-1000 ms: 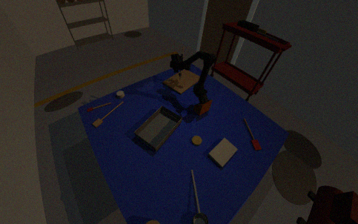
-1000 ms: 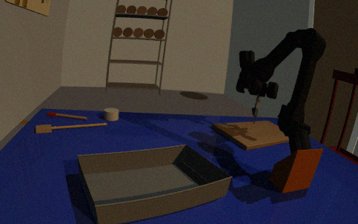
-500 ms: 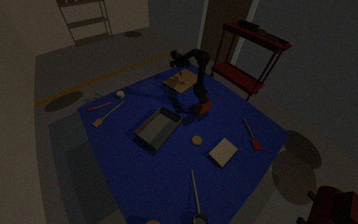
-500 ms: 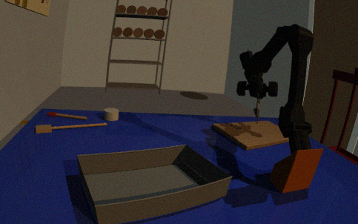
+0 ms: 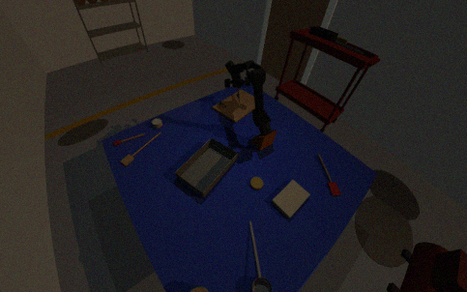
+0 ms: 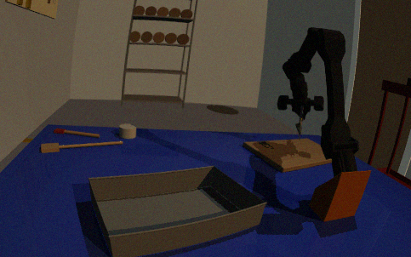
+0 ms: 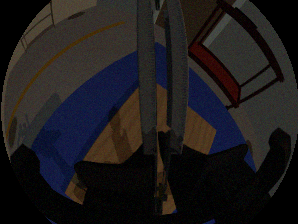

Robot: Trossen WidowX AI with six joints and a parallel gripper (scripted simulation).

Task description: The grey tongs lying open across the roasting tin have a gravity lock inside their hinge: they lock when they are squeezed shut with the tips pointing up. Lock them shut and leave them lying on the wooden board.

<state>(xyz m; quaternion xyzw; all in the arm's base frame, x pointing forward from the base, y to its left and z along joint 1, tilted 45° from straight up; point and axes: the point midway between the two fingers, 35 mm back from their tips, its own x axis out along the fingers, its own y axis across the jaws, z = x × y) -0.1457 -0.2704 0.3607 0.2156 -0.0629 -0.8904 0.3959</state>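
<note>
The wooden board is 110 mm below my gripper tip, 60 mm to the left of it and 40 mm ahead of it. The rest, counted from my gripper tip: white cylinder 640 mm ahead, 100 mm to the right, 100 mm below; roasting tin 560 mm ahead, 390 mm to the left, 90 mm below; yellow disc 630 mm to the left, 410 mm ahead, 110 mm below.
</note>
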